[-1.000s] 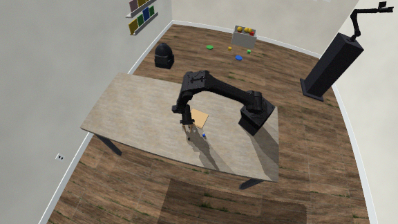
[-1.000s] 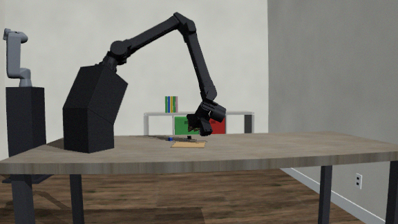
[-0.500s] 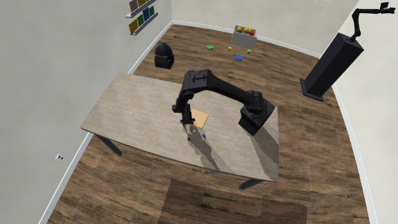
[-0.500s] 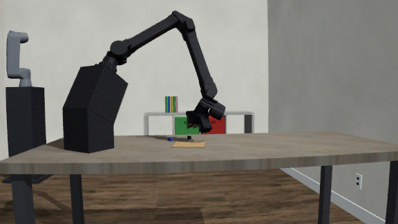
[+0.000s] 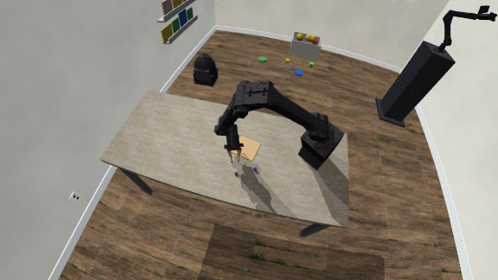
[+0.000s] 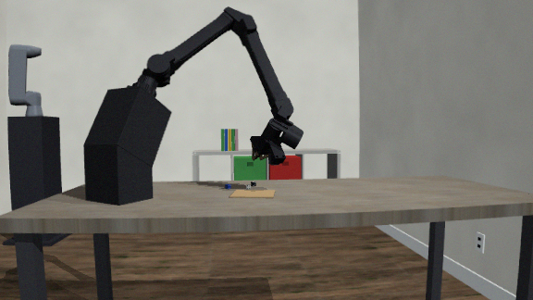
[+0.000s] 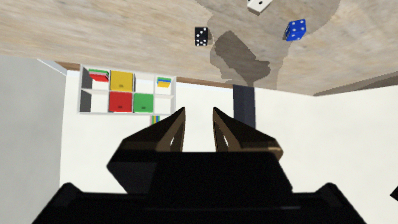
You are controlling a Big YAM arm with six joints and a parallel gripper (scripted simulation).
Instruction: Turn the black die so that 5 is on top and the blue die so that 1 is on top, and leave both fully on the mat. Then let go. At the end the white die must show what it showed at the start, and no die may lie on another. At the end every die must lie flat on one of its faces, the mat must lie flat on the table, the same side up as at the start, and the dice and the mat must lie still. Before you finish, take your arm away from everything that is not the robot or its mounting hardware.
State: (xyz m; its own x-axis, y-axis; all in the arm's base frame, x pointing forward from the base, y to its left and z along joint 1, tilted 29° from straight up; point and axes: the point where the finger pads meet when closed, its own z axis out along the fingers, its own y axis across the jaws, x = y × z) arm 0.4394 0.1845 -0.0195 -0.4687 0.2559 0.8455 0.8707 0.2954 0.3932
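Now: hand 1 cm past the black die, 2 cm to the right of it and 10 cm above it. From my hand the other things lie so: blue die (11 cm behind, 4 cm to the right, 10 cm below); then white die (3 cm behind, 5 cm to the right, 10 cm below); then tan mat (2 cm behind, 17 cm to the right, 11 cm below).
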